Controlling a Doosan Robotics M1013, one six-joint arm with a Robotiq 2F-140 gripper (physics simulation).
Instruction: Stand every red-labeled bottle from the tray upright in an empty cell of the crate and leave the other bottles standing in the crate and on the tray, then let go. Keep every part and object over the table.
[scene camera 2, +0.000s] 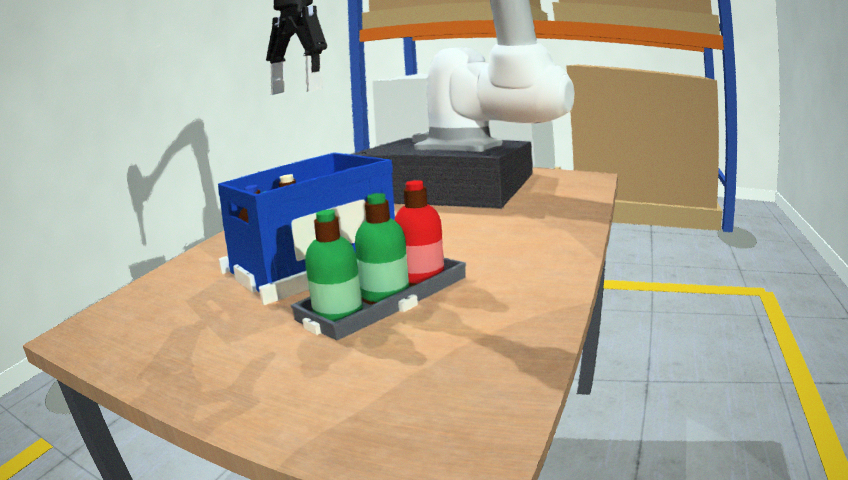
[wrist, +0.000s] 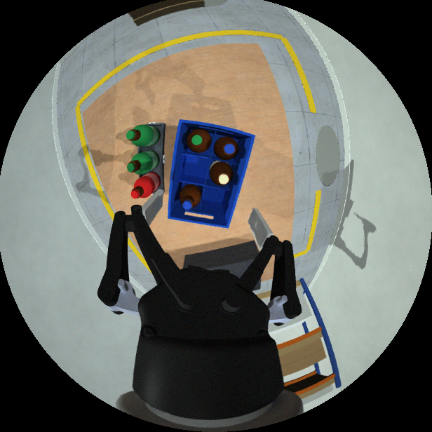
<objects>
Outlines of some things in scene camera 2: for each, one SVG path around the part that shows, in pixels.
The gripper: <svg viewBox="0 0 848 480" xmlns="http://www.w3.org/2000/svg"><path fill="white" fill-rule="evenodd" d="M274 0L274 10L279 10L281 13L280 17L272 19L272 30L266 61L272 63L270 64L271 95L285 93L283 61L286 61L284 55L290 38L294 33L297 34L305 50L303 56L306 57L307 92L321 90L321 53L327 49L327 43L317 16L317 7L309 6L313 3L313 0Z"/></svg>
A red-labeled bottle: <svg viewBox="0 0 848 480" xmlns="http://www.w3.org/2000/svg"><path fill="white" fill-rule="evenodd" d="M423 181L406 182L406 188L404 189L405 206L398 211L394 219L401 226L405 235L409 286L414 286L444 271L441 219L437 211L427 204L426 187L423 187Z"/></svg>
</objects>
